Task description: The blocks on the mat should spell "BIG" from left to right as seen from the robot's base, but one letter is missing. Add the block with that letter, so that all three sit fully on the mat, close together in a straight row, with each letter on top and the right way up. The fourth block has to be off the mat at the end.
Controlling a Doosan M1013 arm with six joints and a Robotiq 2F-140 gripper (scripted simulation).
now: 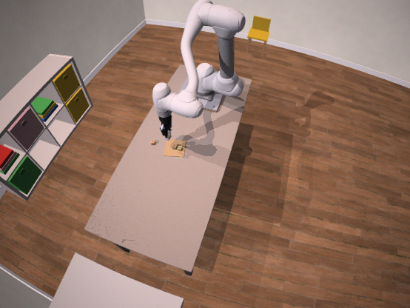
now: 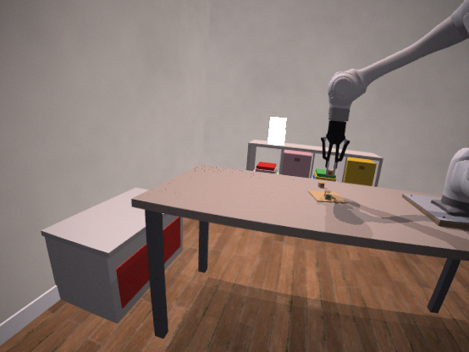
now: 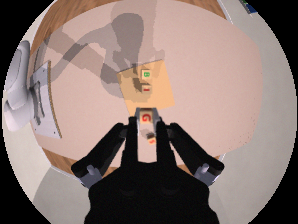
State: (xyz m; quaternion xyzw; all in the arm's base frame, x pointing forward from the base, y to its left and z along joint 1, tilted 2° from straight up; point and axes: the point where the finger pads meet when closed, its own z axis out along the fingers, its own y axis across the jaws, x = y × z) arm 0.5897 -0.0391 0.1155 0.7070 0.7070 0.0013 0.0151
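Now: hand 12 cm to the left of the block, 11 cm above it and 2 cm short of it.
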